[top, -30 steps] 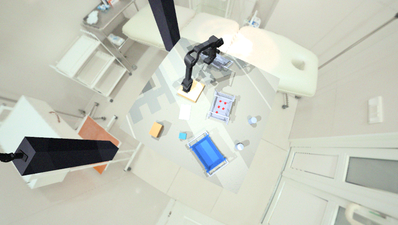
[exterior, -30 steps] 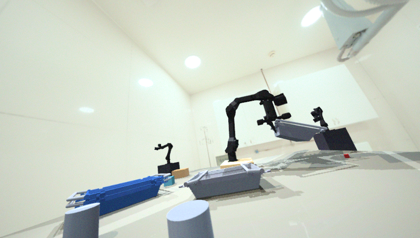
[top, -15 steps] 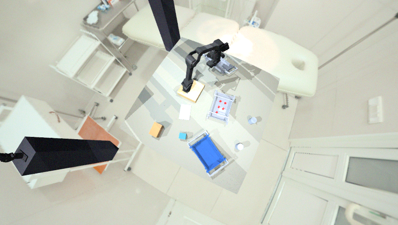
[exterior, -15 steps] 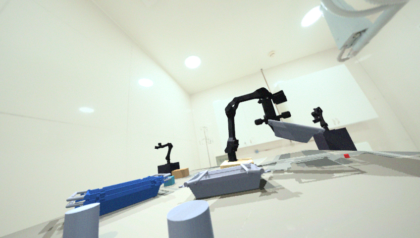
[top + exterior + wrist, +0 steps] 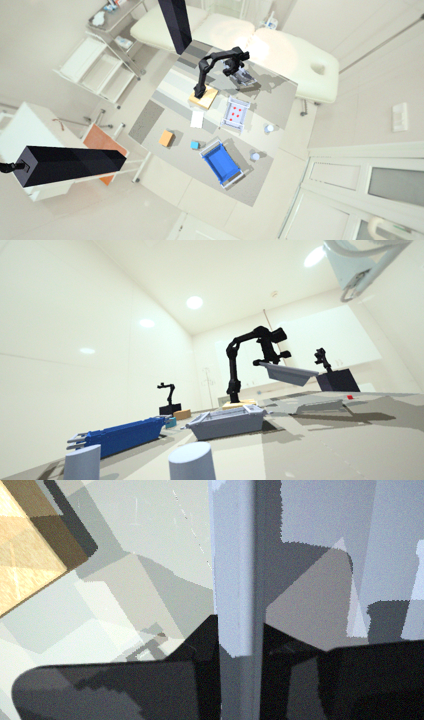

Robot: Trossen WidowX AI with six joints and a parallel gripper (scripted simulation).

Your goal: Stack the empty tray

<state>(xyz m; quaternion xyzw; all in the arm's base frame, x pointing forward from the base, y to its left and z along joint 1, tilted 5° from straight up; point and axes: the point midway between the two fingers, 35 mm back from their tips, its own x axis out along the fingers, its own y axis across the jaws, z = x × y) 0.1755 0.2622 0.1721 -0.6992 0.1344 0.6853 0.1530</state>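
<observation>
Now: the grey tray 30 mm ahead of my gripper tip, 70 mm to the left of it and 10 mm below it. Round my gripper tip: cyan block: 20 mm ahead, 660 mm to the right, 150 mm below; then white card: 90 mm behind, 460 mm to the right, 170 mm below; then red block: 260 mm to the left, 170 mm below.
</observation>
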